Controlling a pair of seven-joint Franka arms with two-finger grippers.
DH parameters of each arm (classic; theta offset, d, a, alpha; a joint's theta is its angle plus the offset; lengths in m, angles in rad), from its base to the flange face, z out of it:
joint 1: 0 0.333 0 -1.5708
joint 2: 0 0 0 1.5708
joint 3: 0 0.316 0.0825 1.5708
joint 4: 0 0 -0.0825 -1.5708
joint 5: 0 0.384 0 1.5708
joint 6: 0 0 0.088 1.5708
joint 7: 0 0.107 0 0
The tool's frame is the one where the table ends.
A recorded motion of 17 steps. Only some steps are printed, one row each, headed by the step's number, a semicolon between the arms.
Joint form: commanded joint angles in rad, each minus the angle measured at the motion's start. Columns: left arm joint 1, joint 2, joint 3, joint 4, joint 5, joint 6, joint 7; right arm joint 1, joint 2, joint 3, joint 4, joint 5, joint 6, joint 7.
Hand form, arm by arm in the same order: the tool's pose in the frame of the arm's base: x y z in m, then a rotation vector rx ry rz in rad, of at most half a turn. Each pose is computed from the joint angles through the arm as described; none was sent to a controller.
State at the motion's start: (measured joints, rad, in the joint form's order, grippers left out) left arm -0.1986 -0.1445 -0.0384 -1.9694 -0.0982 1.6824 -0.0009; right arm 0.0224 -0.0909 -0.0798 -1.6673 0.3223 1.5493 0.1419
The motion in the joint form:
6: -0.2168 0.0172 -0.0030 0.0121 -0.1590 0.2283 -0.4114; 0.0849 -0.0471 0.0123 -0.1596 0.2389 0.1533 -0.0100
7: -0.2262 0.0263 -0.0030 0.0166 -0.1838 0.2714 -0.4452; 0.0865 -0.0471 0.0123 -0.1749 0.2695 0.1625 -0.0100
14: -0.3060 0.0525 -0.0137 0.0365 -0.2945 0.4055 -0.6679; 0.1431 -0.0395 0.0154 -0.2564 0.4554 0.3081 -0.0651
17: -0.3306 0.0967 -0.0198 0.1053 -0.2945 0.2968 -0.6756; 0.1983 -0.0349 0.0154 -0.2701 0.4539 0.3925 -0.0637
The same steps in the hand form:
6: 0.4681 -0.2514 0.5408 2.8890 0.0462 -0.0412; 0.5182 0.0688 0.6029 -2.5676 0.2104 0.0477
7: 0.4716 -0.2590 0.5426 2.8519 0.1001 -0.0133; 0.5183 0.0716 0.5978 -2.5377 0.2206 0.0591
14: 0.4630 -0.3116 0.5535 2.6844 0.3579 -0.0092; 0.5250 0.1064 0.5737 -2.3697 0.2157 0.0103
17: 0.4568 -0.3339 0.5525 2.7299 0.2973 -0.1230; 0.5269 0.1295 0.5698 -2.3768 0.2000 -0.0423

